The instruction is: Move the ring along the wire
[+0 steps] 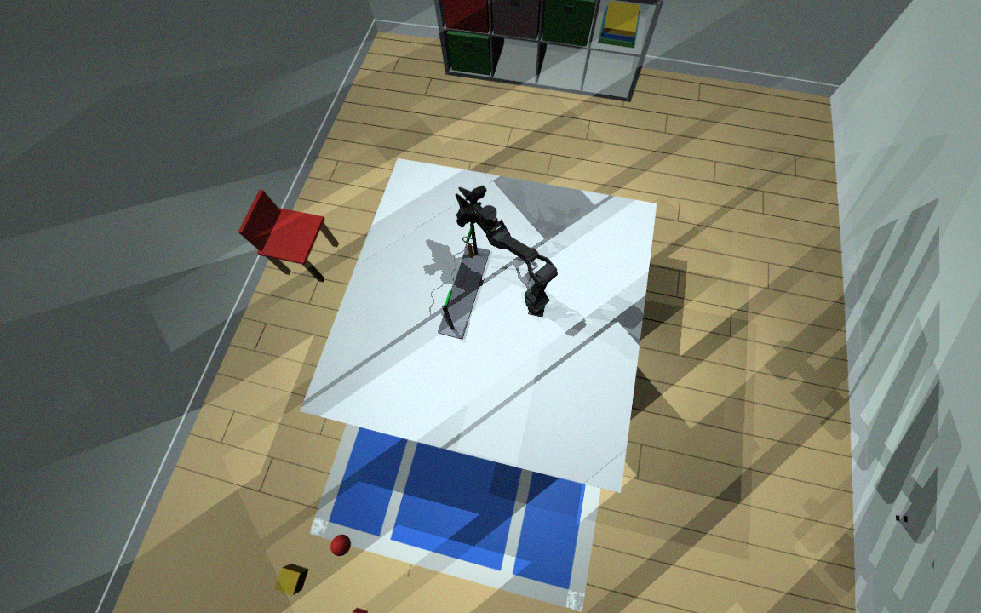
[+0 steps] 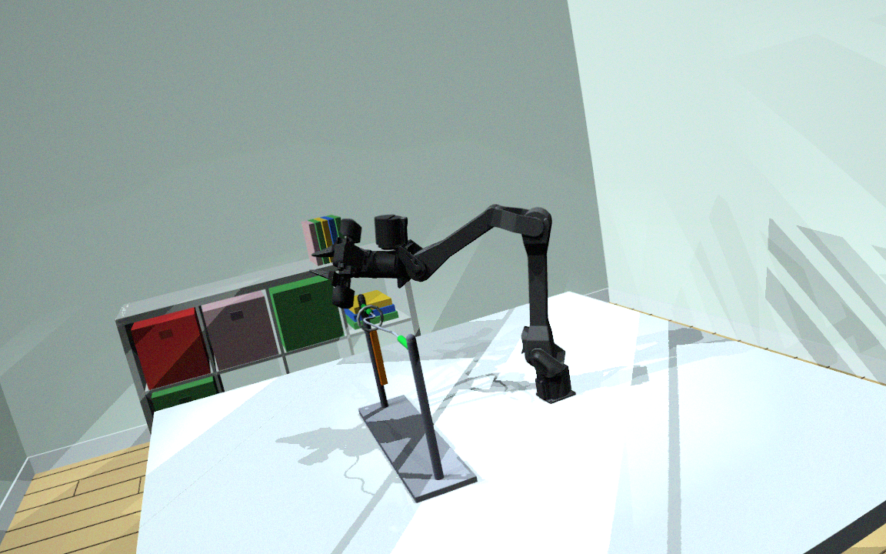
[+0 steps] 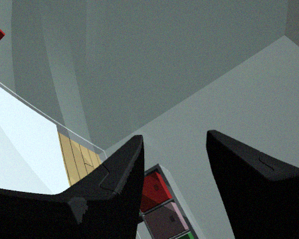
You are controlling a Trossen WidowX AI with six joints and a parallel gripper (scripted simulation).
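Now: gripper tip 7 cm past the rig, 27 cm to the right of it and 21 cm above it.
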